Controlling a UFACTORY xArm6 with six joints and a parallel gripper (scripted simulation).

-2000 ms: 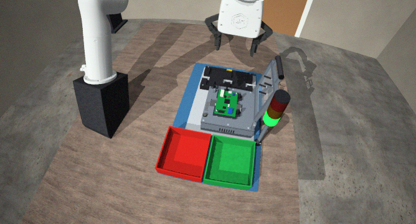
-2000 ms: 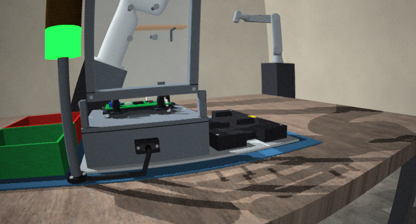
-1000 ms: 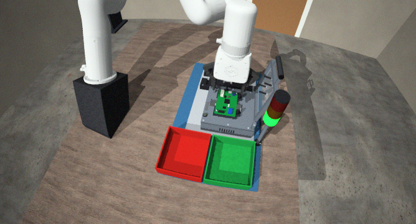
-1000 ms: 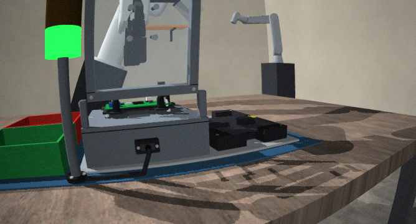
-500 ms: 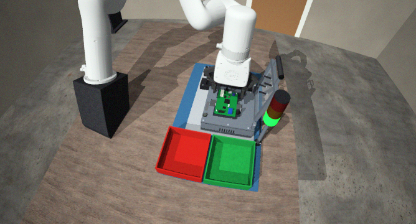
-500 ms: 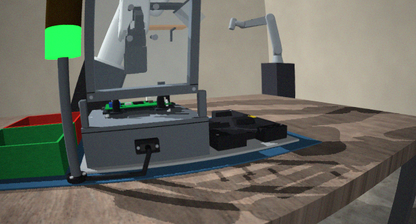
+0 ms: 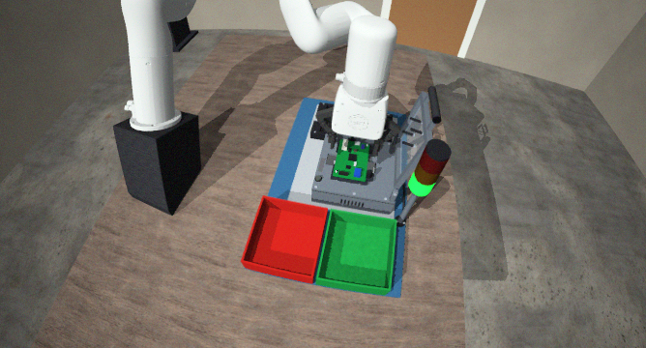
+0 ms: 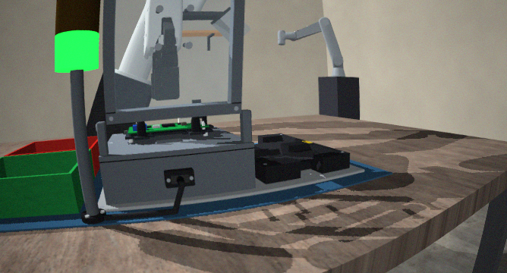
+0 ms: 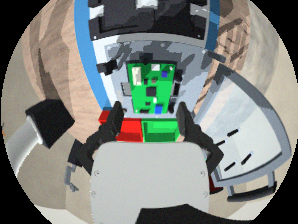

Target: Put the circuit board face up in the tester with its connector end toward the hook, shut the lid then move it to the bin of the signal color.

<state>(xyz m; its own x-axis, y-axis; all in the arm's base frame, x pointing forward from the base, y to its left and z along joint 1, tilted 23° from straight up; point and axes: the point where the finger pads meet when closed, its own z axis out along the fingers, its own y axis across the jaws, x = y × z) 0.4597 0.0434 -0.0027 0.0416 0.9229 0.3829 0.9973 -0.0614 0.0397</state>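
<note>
Right now the green circuit board is 50 mm below my hand. The rest, counted from my hand: plate: 10 mm ahead, 10 mm to the left, 50 mm below; then clear lid: 120 mm ahead, 60 mm above; then green bin: 40 mm ahead, 200 mm to the right, 110 mm below.
</note>
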